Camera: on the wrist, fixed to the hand. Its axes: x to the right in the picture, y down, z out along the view.
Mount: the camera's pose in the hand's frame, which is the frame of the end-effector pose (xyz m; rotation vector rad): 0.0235 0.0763 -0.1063 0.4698 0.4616 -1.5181
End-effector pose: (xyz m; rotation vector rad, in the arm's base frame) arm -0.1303 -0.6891 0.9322 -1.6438 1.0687 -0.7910
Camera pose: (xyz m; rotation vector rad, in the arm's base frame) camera -0.2349 -0.7608 0.8921 -1.6708 -0.3609 -2.2339
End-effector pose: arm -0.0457 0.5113 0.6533 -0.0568 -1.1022 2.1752
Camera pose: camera -0.0712 0.5684 0.5360 0.3566 -0.1169 0.8692
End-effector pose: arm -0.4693 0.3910 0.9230 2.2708 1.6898 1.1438
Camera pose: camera -0.4709 0.3448 1.0476 0.1927 3.0001 0.8109
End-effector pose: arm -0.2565 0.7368 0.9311 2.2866 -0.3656 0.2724
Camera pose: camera -0.2693 0.7620 1.0610 2.1688 1.7362 0.0616
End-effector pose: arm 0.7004 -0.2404 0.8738 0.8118 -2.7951 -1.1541
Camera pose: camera 0.6664 -0.2757 0.9974 -2.5042 1.4789 0.0387
